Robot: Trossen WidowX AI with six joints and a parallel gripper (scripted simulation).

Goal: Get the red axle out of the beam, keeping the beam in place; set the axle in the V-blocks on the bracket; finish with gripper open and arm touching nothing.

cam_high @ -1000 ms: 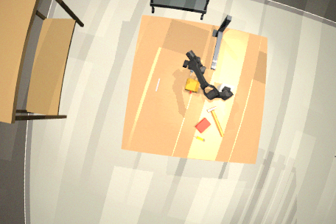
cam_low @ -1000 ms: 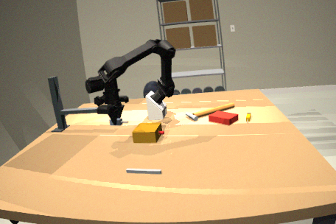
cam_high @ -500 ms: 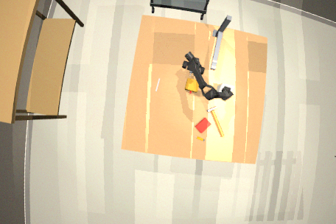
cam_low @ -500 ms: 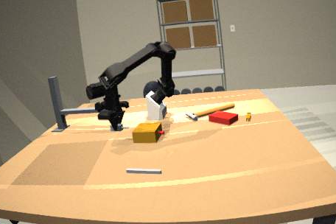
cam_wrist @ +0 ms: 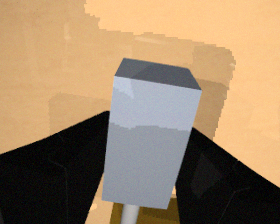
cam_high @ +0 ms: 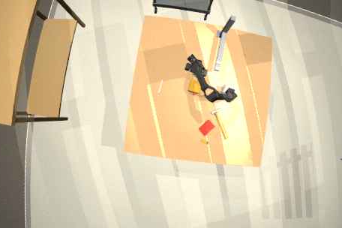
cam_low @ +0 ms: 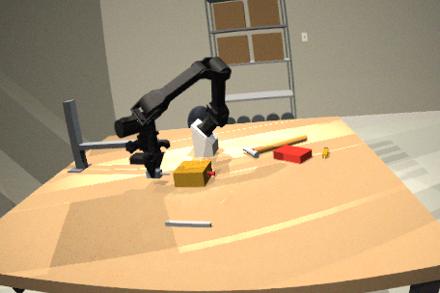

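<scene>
The yellow beam lies 120 mm to the left of my gripper tip, 40 mm behind it and 10 mm below it. Round my gripper tip: grey block: 20 mm to the left, 10 mm above; then red block: 430 mm to the left, 240 mm behind, 20 mm below; then thin grey bar: 250 mm ahead, 200 mm to the left, 30 mm below.
</scene>
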